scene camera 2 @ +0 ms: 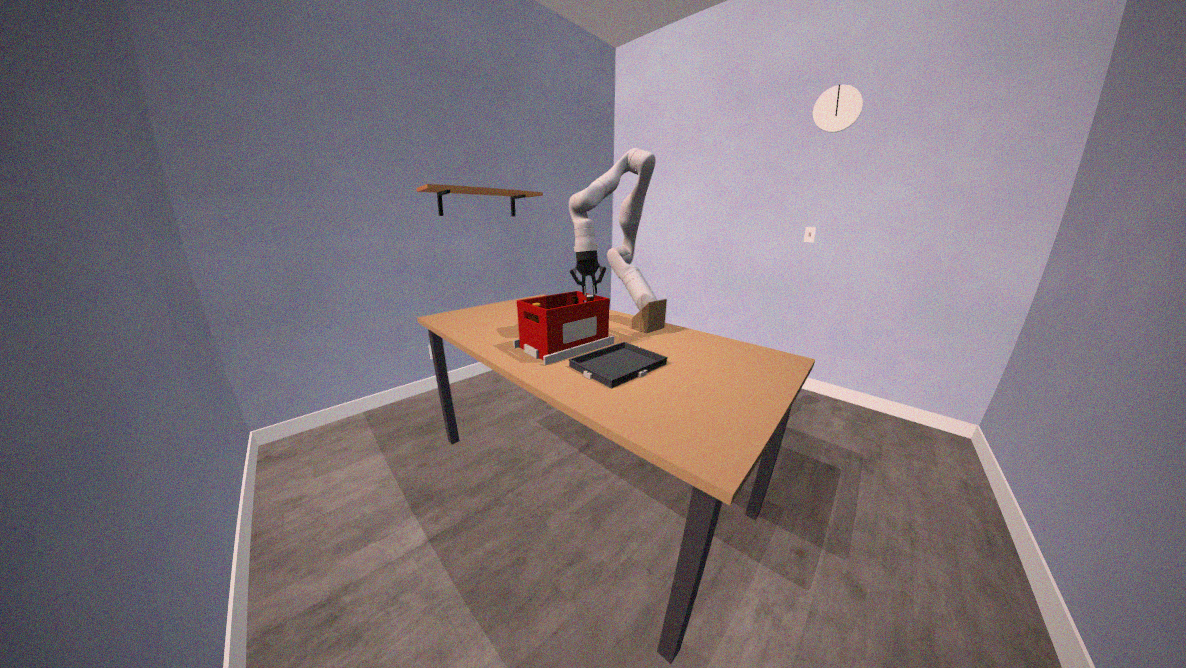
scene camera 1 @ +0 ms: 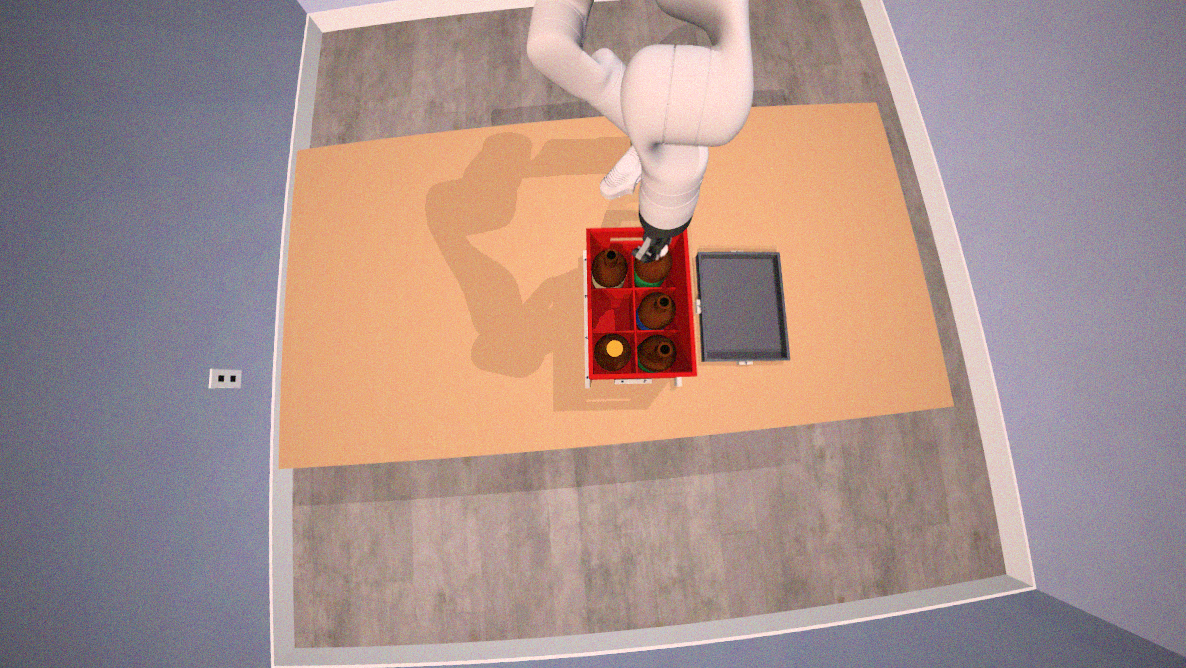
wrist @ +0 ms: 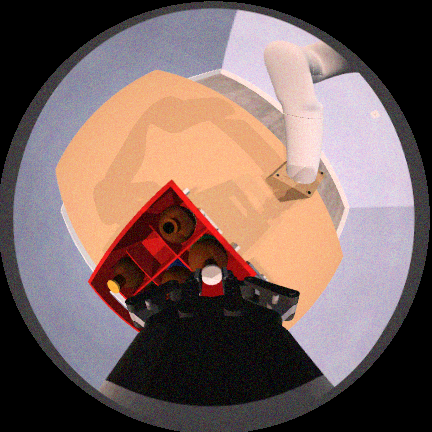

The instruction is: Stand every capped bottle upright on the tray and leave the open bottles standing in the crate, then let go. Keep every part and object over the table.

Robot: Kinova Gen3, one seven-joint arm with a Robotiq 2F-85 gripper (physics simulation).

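Places are measured from the arm's base along level axes (x ahead, y left, z up), in millimetres.
Pixels of known places: gripper, fingertip midpoint: (scene camera 2: 590, 296) (scene camera 1: 659, 249) (wrist: 211, 273); arm's base at its link origin: (scene camera 2: 650, 308) (wrist: 300, 172).
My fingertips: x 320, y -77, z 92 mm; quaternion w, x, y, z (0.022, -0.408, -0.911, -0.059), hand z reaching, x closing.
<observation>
For each thing: its top centre in the pictures, then the offset to it from my fingertips. "pt": a spot on its surface instead. Level surfaces: height alone.
- brown bottle at its top centre: (wrist: 211, 276) (scene camera 1: 660, 248) dx +1, dy +1, dz +5 mm
- red crate at its top centre: (wrist: 150, 288) (scene camera 1: 640, 299) (scene camera 2: 563, 299) dx +84, dy -52, dz -6 mm
- yellow-capped bottle at its top centre: (scene camera 1: 614, 348) (wrist: 112, 286) (scene camera 2: 536, 303) dx +160, dy -111, dz -18 mm
- dark tray at a spot on its surface: (scene camera 1: 741, 307) (scene camera 2: 619, 364) pt dx +106, dy +208, dz -176 mm
- middle compartment at a spot on its surface: (scene camera 1: 613, 308) pt dx +56, dy -85, dz -173 mm
- wooden table at its surface level: dz -181 mm
My gripper (scene camera 1: 652, 251) (scene camera 2: 590, 291) (wrist: 211, 273) is shut on the white cap of a brown bottle (scene camera 1: 654, 270) (wrist: 206, 254). This bottle is upright in a corner compartment of the red crate (scene camera 1: 693, 331) (scene camera 2: 537, 329) (wrist: 154, 206). A yellow-capped bottle (scene camera 1: 614, 349) (wrist: 114, 286) stands in the diagonally opposite corner compartment. Open brown bottles stand in three compartments: one (scene camera 1: 610, 270) (wrist: 177, 225) beside the held bottle, one (scene camera 1: 657, 312) in the middle and one (scene camera 1: 658, 354) beside the yellow-capped bottle. The dark tray (scene camera 1: 741, 307) (scene camera 2: 618, 363) is empty, right of the crate in scene camera 1.
The crate's other middle compartment (scene camera 1: 613, 308) is empty. Thin dividers separate the bottles. Pale rails (scene camera 2: 580, 349) run along the crate's base on the wooden table (scene camera 1: 398, 373) (scene camera 2: 705, 398) (wrist: 100, 130). The arm's base block (scene camera 2: 650, 316) (wrist: 292, 186) stands behind the crate.
</observation>
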